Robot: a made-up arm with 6 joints.
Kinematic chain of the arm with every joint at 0, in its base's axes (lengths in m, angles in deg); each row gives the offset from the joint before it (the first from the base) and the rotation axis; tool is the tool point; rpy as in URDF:
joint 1: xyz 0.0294 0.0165 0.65 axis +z
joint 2: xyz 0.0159 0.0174 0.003 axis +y
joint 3: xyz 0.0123 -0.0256 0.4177 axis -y
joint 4: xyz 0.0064 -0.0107 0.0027 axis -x
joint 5: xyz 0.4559 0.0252 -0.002 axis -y
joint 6: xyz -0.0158 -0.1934 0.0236 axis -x
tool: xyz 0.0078 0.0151 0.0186 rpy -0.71 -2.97 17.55
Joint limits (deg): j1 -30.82..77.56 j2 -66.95..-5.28 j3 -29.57..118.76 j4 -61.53..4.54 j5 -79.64..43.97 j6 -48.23..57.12
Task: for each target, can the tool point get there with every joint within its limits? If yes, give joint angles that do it. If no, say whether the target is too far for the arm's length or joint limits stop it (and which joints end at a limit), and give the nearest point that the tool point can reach.
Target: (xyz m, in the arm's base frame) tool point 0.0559 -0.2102 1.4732
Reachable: yes | joints 50.41 -28.49 58.69 -6.70 15.68 43.22
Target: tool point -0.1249 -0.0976 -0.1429
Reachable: no: joint limits stop it (at a limit: joint 1, joint 2, joint 3, joint 4, joint 5, joint 6) | nearest point 0.3095 -0.2828 0.7322 | short by 0.994 m
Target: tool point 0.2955 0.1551 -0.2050
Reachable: no: joint limits stop it (at a limit: joint 2, joint 3, joint 4, joint 5, joint 6) | nearest point 0.3929 0.2059 0.7322 | short by 0.944 m
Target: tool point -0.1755 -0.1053 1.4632
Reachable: yes | joints -12.90 -36.95 48.08 -15.12 -37.17 44.42
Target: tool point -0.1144 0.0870 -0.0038
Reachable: no: joint limits stop it (at a limit: joint 1, joint 2, joint 3, joint 4, joint 5, joint 6) | nearest point 0.2251 0.3767 0.7322 | short by 0.861 m
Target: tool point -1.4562 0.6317 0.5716
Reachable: no: too far | nearest point -0.8099 0.2993 0.7470 | short by 0.748 m
